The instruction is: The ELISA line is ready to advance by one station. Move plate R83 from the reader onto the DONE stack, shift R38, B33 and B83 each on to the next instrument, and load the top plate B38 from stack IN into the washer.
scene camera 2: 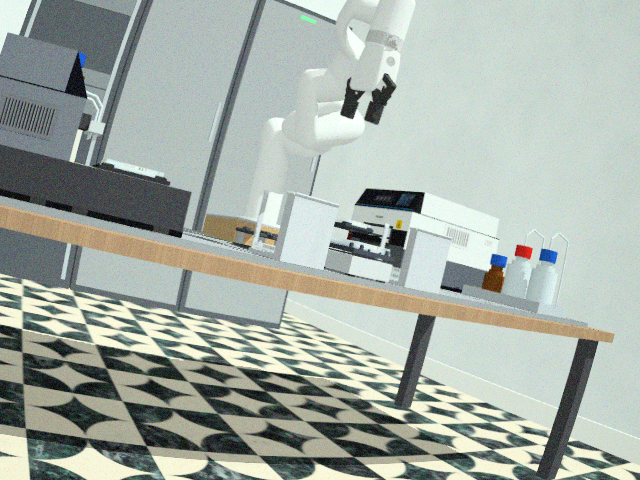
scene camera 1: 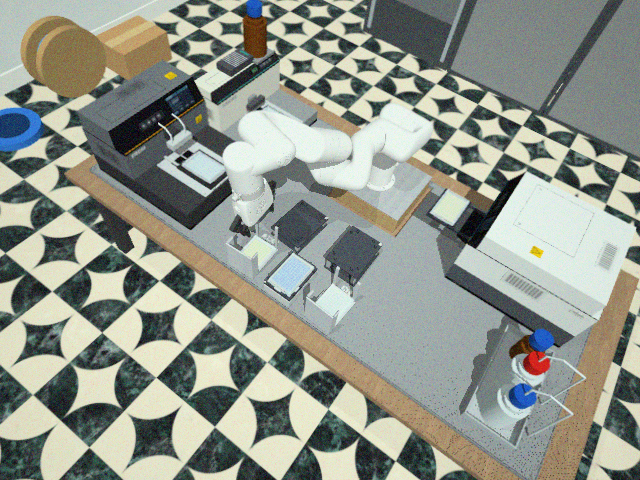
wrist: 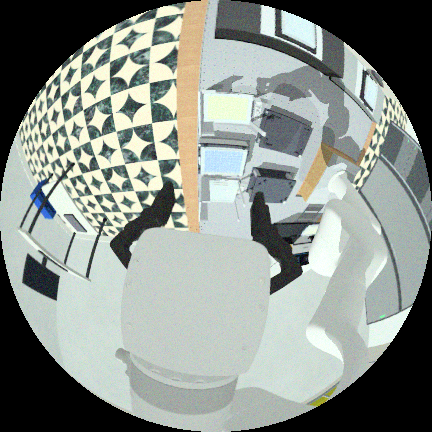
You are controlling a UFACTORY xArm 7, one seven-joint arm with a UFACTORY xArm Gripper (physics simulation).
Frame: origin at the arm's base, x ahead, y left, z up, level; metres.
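Seen in the pictures: gripper, fingertip midpoint: (scene camera 2: 358,119) (scene camera 1: 257,220) (wrist: 212,194); arm's base, link origin: (scene camera 1: 377,178) (wrist: 336,180).
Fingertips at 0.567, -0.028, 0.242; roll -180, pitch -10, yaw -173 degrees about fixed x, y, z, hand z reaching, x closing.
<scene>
Pixels of each thing's middle, then the offset from my fingertips to it, as dx, dy, dz. "pt": a spot on its surface instead.
- pale yellow plate, body centre: (wrist: 227,107) (scene camera 1: 254,254) -0.040, -0.066, -0.289
- light blue plate, body centre: (scene camera 2: 356,245) (wrist: 222,161) (scene camera 1: 291,273) -0.054, +0.086, -0.242
- white plate, body centre: (scene camera 1: 330,305) (wrist: 218,192) -0.075, +0.237, -0.276
- clear bluish plate, body centre: (scene camera 2: 130,169) (scene camera 1: 204,166) -0.128, -0.402, -0.200
- pale yellow-green plate, body centre: (scene camera 2: 347,222) (scene camera 1: 450,207) (wrist: 312,229) -0.586, +0.306, -0.174
- dark instrument, surface spot: (scene camera 1: 139,103) pt -0.069, -0.614, -0.034
- cream instrument, body centre: (scene camera 2: 91,127) (scene camera 1: 257,81) -0.490, -0.519, -0.099
- large white instrument, body centre: (scene camera 2: 423,242) (scene camera 1: 537,255) (wrist: 287,255) -0.620, +0.612, -0.169
- bottle tray with capped bottles, body centre: (scene camera 2: 524,267) (scene camera 1: 532,373) -0.267, +0.777, -0.180
My gripper (scene camera 1: 255,221) (scene camera 2: 360,116) (wrist: 212,194) is open and empty, high above the front edge of the bench. A pale yellow plate (scene camera 1: 259,250) (wrist: 228,109) lies in the left corner-walled stack holder. A light blue plate (scene camera 1: 291,273) (wrist: 223,161) lies in a dark frame beside it. A white plate (scene camera 1: 333,301) (wrist: 222,190) tops the right stack holder. Another clear bluish plate (scene camera 1: 205,166) (wrist: 298,30) sits on the dark instrument with tubes. A pale yellow-green plate (scene camera 1: 449,206) sits on the carrier of the white instrument at the right. Plate labels cannot be read.
Two dark raised platforms (scene camera 1: 299,224) (scene camera 1: 354,253) stand behind the holders. The dark instrument (scene camera 1: 139,103) and a cream instrument (scene camera 1: 240,82) stand at the left and back. The large white instrument (scene camera 1: 558,227) (scene camera 2: 454,222) stands right, near a bottle tray with capped bottles (scene camera 1: 522,396) (scene camera 2: 542,279).
</scene>
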